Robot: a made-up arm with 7 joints.
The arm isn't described. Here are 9 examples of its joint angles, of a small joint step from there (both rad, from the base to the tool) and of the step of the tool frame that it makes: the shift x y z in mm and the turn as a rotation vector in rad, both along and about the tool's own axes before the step.
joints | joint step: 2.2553 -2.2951 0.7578 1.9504 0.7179 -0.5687 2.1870 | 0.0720 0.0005 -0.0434 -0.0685 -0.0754 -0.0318 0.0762
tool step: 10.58 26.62 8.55 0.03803 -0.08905 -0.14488
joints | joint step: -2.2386 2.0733 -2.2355 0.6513 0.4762 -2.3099 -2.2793 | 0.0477 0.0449 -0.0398 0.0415 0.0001 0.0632 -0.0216
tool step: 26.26 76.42 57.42 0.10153 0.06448 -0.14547
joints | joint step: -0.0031 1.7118 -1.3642 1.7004 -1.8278 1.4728 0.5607 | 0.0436 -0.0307 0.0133 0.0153 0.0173 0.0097 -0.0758
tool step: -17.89 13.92 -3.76 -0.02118 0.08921 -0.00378
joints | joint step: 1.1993 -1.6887 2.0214 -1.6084 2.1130 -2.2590 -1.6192 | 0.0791 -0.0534 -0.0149 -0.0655 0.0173 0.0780 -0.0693
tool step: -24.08 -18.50 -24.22 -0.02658 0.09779 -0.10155
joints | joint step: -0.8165 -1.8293 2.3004 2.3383 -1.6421 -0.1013 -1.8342 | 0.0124 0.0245 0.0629 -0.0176 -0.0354 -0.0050 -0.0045
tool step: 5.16 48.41 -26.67 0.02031 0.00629 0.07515
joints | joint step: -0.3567 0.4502 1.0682 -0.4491 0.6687 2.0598 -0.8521 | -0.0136 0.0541 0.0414 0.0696 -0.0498 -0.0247 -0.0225
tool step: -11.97 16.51 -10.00 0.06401 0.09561 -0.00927
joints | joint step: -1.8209 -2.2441 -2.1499 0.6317 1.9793 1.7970 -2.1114 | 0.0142 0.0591 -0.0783 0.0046 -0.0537 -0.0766 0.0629
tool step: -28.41 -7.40 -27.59 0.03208 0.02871 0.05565
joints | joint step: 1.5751 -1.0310 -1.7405 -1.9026 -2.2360 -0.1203 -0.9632 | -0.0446 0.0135 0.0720 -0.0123 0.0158 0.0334 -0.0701
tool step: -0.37 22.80 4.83 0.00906 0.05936 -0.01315
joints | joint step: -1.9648 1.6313 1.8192 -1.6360 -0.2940 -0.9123 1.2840 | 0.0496 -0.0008 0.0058 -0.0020 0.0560 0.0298 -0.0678
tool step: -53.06 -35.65 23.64 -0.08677 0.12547 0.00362
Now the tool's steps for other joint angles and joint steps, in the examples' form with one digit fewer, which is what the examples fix.
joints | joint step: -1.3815 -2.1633 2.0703 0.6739 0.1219 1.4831 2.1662 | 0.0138 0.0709 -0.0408 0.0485 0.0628 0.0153 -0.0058
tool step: 30.9 28.7 -1.7 0.0710 -0.0367 -0.0338
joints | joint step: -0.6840 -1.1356 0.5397 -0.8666 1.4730 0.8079 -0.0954 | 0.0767 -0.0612 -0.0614 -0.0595 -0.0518 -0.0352 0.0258
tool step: 40.4 26.0 -7.8 0.0731 -0.0495 -0.0196
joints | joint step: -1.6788 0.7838 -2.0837 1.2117 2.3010 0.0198 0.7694 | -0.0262 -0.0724 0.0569 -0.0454 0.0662 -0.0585 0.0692
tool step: 28.9 6.6 -12.0 0.1186 0.0486 0.0546
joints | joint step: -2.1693 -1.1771 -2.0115 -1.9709 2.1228 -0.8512 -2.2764 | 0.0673 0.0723 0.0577 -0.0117 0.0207 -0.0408 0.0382
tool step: 104.2 -50.3 -47.5 -0.0901 -0.1358 0.0124
